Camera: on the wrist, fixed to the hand. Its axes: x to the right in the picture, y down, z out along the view.
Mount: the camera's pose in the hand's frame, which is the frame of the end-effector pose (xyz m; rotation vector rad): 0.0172 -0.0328 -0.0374 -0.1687 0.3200 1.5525
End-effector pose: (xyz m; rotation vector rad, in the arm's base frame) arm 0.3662 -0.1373 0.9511 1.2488 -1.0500 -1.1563
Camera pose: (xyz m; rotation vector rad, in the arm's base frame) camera 0.4035 -0.1483 0.9156 0.1882 -1.1933 0.1671
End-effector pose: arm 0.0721 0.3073 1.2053 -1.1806 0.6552 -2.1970
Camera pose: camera 0.0243 0.3254 1.2180 -0.0911 1.2913 -0.9441
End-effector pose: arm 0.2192 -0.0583 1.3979 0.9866 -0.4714 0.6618
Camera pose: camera 0.2569 -0.0332 1.3712 0.1595 -0.9624 2.0739
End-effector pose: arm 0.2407 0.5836 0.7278 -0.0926 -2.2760 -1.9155
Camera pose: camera 0.2220 0.5401 0.7049 -1.0769 -1.0396 -1.0448
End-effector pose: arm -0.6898 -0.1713 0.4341 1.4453 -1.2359 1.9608
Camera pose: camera -0.6924 -0.1259 0.4606 0.1718 1.8961 -1.8399
